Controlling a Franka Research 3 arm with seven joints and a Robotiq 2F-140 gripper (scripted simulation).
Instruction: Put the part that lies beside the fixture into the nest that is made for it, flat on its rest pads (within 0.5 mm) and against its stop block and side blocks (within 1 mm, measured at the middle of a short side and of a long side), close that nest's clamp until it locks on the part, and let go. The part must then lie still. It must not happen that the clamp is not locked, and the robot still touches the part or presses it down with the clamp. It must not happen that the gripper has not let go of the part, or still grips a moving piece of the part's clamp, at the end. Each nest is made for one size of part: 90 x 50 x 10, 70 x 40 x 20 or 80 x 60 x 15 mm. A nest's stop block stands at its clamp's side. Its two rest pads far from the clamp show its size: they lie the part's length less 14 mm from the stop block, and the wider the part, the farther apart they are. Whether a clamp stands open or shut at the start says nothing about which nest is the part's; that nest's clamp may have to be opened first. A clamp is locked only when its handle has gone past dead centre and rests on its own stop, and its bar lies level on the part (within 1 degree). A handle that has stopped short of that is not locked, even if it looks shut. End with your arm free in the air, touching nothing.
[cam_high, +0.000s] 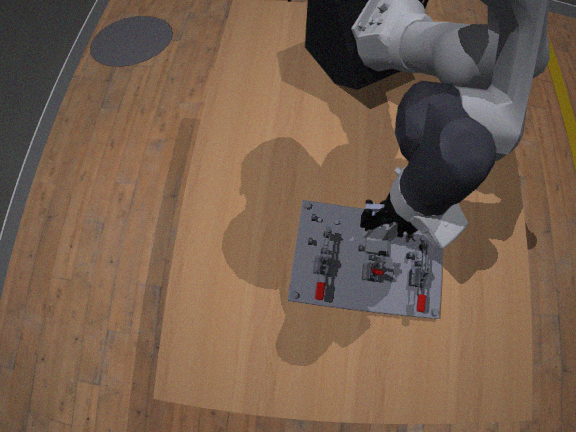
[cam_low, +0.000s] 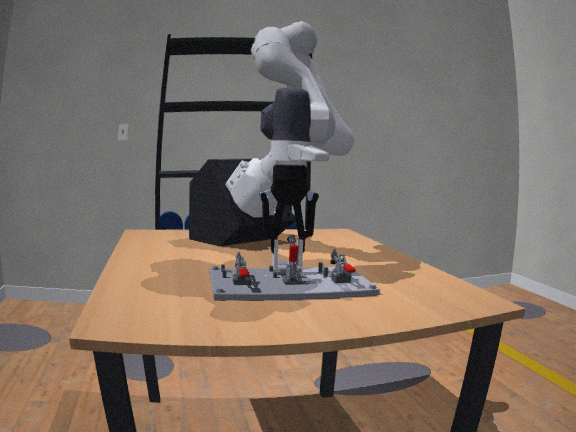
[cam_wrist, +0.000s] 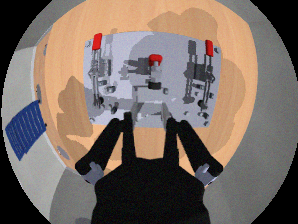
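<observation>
My hand is 3 cm above the grey part. Round my hand: grey fixture plate (6 cm below, 6 cm ahead, 1 cm to the left).
</observation>
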